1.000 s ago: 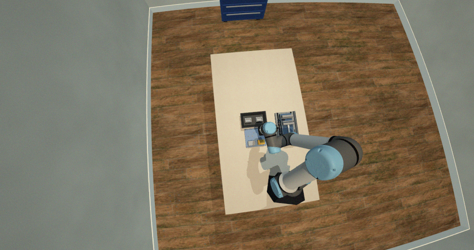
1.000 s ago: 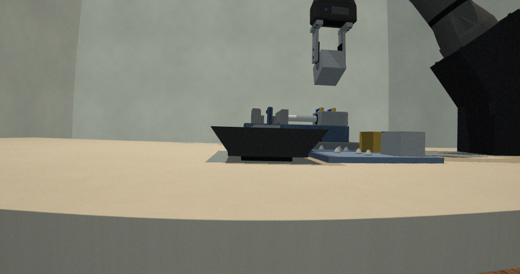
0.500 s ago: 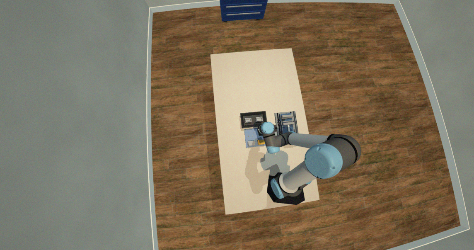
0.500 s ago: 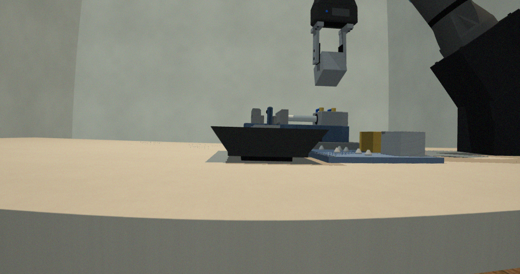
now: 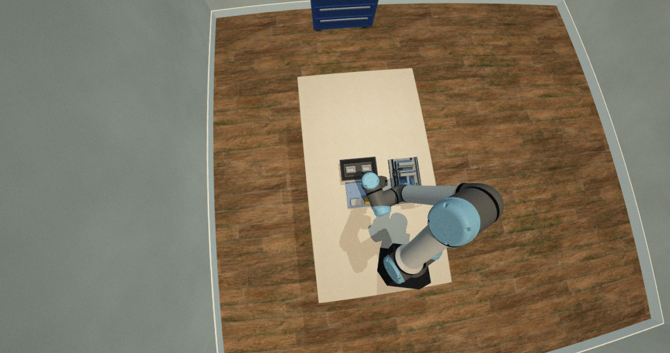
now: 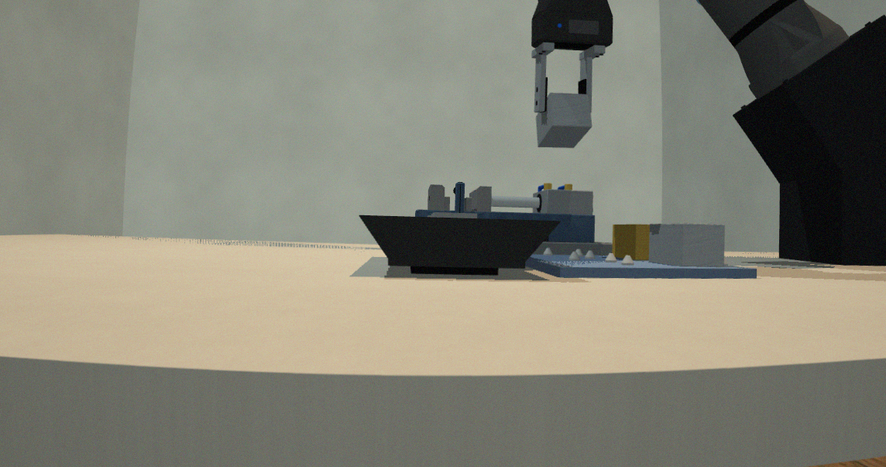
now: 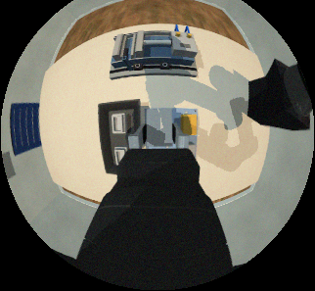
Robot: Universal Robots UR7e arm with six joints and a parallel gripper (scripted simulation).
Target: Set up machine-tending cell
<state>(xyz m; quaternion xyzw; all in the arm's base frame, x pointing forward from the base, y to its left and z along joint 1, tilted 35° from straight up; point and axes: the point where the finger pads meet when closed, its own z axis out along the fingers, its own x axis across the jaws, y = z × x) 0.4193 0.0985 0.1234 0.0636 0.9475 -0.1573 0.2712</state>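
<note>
Right now the brass blank is 150 mm below my hand, 90 mm behind it and 10 mm to the left of it. From my hand the other things lie so: hose end block 240 mm to the right, 120 mm behind, 100 mm below; vise 260 mm to the right, 140 mm below, 20 mm behind.
</note>
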